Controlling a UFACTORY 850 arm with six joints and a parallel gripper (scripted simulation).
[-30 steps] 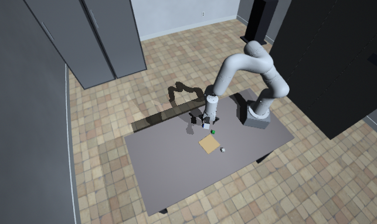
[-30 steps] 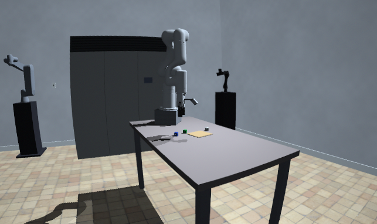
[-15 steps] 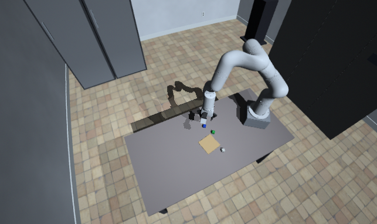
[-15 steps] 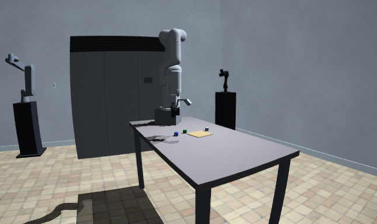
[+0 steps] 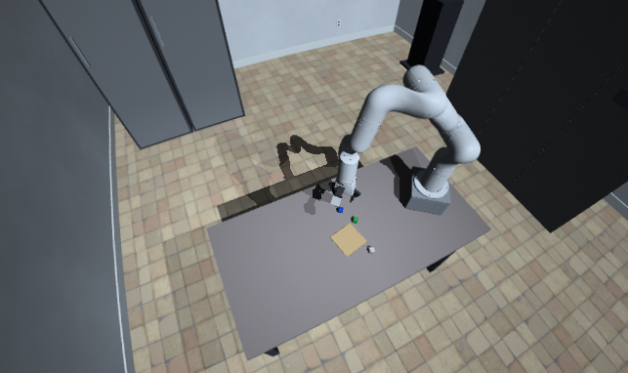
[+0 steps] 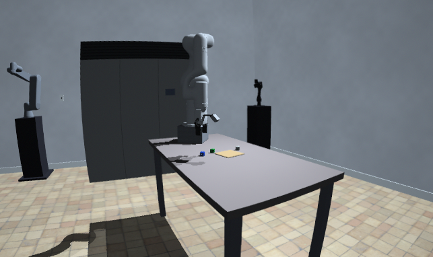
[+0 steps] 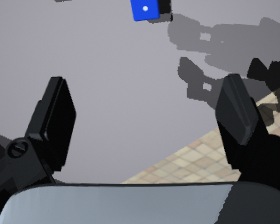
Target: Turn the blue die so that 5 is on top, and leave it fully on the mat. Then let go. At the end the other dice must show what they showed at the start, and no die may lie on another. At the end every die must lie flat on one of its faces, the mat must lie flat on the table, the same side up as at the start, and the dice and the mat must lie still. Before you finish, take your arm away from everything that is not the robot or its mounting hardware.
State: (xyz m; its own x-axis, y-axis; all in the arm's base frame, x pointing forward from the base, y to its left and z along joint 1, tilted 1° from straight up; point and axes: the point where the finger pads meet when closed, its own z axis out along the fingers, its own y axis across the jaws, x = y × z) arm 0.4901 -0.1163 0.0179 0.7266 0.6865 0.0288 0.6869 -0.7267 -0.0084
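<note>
My hand is 140 mm above the blue die. From my hand the other things lie so: white die (280 mm to the left, 140 mm below, 30 mm behind); then green die (140 mm below, 90 mm to the left, 40 mm behind); then mat (170 mm to the left, 150 mm below, 40 mm ahead).
</note>
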